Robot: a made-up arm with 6 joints. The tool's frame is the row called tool.
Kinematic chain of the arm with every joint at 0, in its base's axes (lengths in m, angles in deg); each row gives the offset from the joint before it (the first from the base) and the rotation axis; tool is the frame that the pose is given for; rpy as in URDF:
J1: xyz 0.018 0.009 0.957 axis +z
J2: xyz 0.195 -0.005 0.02 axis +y
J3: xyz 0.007 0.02 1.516 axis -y
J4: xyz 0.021 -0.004 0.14 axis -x
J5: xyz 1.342 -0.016 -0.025 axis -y
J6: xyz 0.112 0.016 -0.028 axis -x
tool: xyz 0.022 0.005 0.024 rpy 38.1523 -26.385 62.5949
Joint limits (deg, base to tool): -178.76..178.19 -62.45..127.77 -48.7..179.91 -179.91..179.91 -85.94..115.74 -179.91..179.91
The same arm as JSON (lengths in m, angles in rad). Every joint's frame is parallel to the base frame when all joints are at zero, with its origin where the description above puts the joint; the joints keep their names.
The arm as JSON. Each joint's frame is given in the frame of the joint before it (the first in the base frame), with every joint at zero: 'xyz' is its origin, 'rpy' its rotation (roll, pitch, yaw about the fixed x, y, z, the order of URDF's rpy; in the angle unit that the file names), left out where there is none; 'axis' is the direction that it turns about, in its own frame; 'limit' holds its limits. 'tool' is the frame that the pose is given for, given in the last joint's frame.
{
  "units": {
    "length": "m",
    "angle": "rad"
  },
  "joints": [
    {
      "name": "J1",
      "type": "revolute",
      "origin": {
        "xyz": [
          0.018,
          0.009,
          0.957
        ]
      },
      "axis": [
        0.0,
        0.0,
        1.0
      ],
      "limit": {
        "lower": -3.12,
        "upper": 3.11
      }
    },
    {
      "name": "J2",
      "type": "revolute",
      "origin": {
        "xyz": [
          0.195,
          -0.005,
          0.02
        ]
      },
      "axis": [
        0.0,
        1.0,
        0.0
      ],
      "limit": {
        "lower": -1.09,
        "upper": 2.23
      }
    },
    {
      "name": "J3",
      "type": "revolute",
      "origin": {
        "xyz": [
          0.007,
          0.02,
          1.516
        ]
      },
      "axis": [
        0.0,
        -1.0,
        0.0
      ],
      "limit": {
        "lower": -0.85,
        "upper": 3.14
      }
    },
    {
      "name": "J4",
      "type": "revolute",
      "origin": {
        "xyz": [
          0.021,
          -0.004,
          0.14
        ]
      },
      "axis": [
        -1.0,
        0.0,
        0.0
      ],
      "limit": {
        "lower": -3.14,
        "upper": 3.14
      }
    },
    {
      "name": "J5",
      "type": "revolute",
      "origin": {
        "xyz": [
          1.342,
          -0.016,
          -0.025
        ]
      },
      "axis": [
        0.0,
        -1.0,
        0.0
      ],
      "limit": {
        "lower": -1.4999,
        "upper": 2.02
      }
    },
    {
      "name": "J6",
      "type": "revolute",
      "origin": {
        "xyz": [
          0.112,
          0.016,
          -0.028
        ]
      },
      "axis": [
        -1.0,
        0.0,
        0.0
      ],
      "limit": {
        "lower": -3.14,
        "upper": 3.14
      }
    }
  ],
  "tool": {
    "origin": {
      "xyz": [
        0.022,
        0.005,
        0.024
      ],
      "rpy": [
        0.6659,
        -0.4605,
        1.0925
      ]
    }
  }
}

